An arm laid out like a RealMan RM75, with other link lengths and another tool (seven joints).
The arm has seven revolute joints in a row. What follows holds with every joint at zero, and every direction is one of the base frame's.
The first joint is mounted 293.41 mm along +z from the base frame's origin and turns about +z.
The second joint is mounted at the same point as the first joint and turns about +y.
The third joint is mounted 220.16 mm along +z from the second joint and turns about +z.
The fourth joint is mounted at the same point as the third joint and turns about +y.
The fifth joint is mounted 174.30 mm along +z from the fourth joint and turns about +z.
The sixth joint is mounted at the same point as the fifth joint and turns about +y.
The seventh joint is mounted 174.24 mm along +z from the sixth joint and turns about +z.
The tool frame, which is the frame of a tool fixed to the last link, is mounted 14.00 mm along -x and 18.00 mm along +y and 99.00 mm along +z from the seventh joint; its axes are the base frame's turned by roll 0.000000, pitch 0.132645 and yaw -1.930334 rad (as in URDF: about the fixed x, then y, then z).
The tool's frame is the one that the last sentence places.
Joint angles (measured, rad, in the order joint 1, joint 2, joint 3, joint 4, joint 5, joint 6, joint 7), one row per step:
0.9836, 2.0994, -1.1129, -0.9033, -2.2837, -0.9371, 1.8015
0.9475, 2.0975, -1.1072, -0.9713, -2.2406, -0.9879, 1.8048
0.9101, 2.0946, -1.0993, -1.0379, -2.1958, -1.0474, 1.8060
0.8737, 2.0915, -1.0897, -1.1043, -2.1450, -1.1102, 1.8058
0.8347, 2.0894, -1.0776, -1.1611, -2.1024, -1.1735, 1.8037
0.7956, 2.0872, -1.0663, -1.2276, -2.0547, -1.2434, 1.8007
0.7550, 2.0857, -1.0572, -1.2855, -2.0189, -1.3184, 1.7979
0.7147, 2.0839, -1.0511, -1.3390, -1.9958, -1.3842, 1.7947
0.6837, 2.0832, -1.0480, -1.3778, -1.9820, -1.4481, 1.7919
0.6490, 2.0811, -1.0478, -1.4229, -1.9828, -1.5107, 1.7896
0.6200, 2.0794, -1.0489, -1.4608, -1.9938, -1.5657, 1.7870
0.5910, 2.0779, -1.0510, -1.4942, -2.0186, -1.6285, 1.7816
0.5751, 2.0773, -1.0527, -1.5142, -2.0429, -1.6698, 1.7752
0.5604, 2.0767, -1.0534, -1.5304, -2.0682, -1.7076, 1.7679
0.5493, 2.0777, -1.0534, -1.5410, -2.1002, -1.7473, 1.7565
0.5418, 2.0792, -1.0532, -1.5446, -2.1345, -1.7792, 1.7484
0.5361, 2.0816, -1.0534, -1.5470, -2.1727, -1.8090, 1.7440
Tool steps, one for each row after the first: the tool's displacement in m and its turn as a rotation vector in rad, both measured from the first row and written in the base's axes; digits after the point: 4 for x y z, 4 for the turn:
-0.0085, -0.0076, 0.0091, -0.0121, 0.0449, 0.0112
-0.0156, -0.0178, 0.0179, -0.0316, 0.0862, 0.0251
-0.0242, -0.0298, 0.0273, -0.0542, 0.1292, 0.0457
-0.0273, -0.0427, 0.0350, -0.0794, 0.1616, 0.0600
-0.0331, -0.0582, 0.0440, -0.1060, 0.1919, 0.0889
-0.0330, -0.0758, 0.0494, -0.1413, 0.2055, 0.1112
-0.0291, -0.0914, 0.0535, -0.1691, 0.2045, 0.1288
-0.0239, -0.1072, 0.0538, -0.2053, 0.1949, 0.1418
-0.0142, -0.1220, 0.0538, -0.2354, 0.1675, 0.1501
-0.0032, -0.1347, 0.0527, -0.2623, 0.1331, 0.1526
0.0128, -0.1487, 0.0496, -0.2976, 0.0847, 0.1463
0.0246, -0.1574, 0.0473, -0.3211, 0.0458, 0.1408
0.0365, -0.1653, 0.0454, -0.3428, 0.0087, 0.1322
0.0496, -0.1735, 0.0429, -0.3688, -0.0320, 0.1219
0.0620, -0.1800, 0.0405, -0.3920, -0.0680, 0.1047
0.0745, -0.1859, 0.0384, -0.4148, -0.1037, 0.0822

